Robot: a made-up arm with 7 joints.
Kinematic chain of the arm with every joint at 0, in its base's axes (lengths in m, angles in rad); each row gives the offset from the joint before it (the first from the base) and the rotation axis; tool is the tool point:
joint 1: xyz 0 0 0.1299 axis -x
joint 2: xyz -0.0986 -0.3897 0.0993 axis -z
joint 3: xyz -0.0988 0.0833 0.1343 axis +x
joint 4: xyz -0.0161 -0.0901 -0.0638 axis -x
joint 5: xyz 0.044 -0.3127 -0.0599 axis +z
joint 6: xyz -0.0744 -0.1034 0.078 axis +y
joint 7: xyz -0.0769 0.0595 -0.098 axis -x
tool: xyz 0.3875 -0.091 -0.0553
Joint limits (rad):
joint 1: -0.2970..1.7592
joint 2: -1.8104..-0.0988
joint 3: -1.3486..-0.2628
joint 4: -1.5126..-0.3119
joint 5: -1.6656..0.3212
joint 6: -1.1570..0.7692
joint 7: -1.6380..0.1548
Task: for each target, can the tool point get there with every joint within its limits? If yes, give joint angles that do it. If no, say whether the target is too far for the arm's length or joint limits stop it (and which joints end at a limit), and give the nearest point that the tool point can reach.
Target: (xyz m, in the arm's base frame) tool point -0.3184 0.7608 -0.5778
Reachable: no: joint limits stop it (at a limit: joint 1, joint 2, joint 3, joint 4) | nearest point -0.0597 0.6918 0.1542 | short by 0.779 m
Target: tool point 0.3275 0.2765 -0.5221
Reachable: no: joint limits stop it (at a limit: joint 1, joint 2, joint 3) | nearest point 0.1752 -0.1363 -0.2344 | short by 0.526 m
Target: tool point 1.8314 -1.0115 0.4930
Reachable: no: too far | nearest point 0.5233 -0.6205 0.3526 | short by 1.373 m
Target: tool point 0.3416 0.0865 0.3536
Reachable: yes | joints 1.2825 -1.6286 -0.6148 -1.2316 -0.3075 -1.0043 -1.3952
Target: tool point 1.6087 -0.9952 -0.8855
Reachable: no: too far | nearest point 0.4276 -0.6060 -0.1263 | short by 1.457 m
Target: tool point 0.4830 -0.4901 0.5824
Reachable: yes | joints 0.5211 -1.1867 -0.5176 -0.7549 -1.1102 -0.7039 -0.5751
